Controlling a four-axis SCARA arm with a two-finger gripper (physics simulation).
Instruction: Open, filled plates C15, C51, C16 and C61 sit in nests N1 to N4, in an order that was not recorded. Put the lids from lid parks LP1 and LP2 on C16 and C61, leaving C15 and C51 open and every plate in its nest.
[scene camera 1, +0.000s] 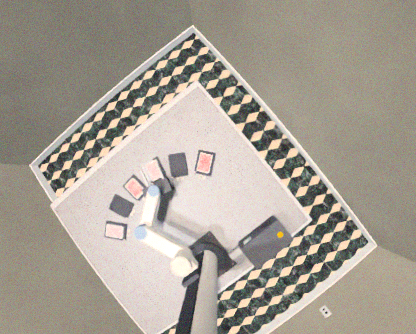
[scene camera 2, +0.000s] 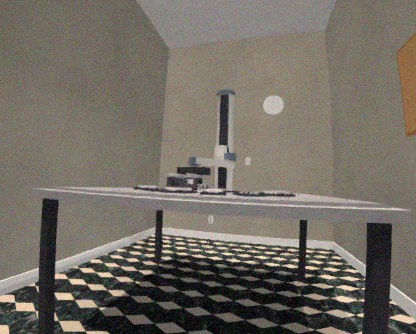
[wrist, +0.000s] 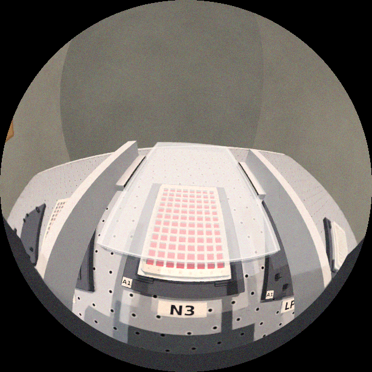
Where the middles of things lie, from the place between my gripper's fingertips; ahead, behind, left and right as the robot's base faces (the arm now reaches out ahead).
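The nest N3 (wrist: 180, 289) is 2 cm behind my hand, 1 cm to the left of it and 9 cm below it. The lid park LP1 (wrist: 276, 263) is 10 cm behind my hand, 15 cm to the right of it and 9 cm below it. The dark grey box (scene camera 1: 265, 244) is 29 cm to the right of my hand, 86 cm behind it and 4 cm below it. Going by their middles, of the things named here the nest N3 is the nearest to my hand. Going by their middles, of the things named here the dark grey box is the farthest from my hand.
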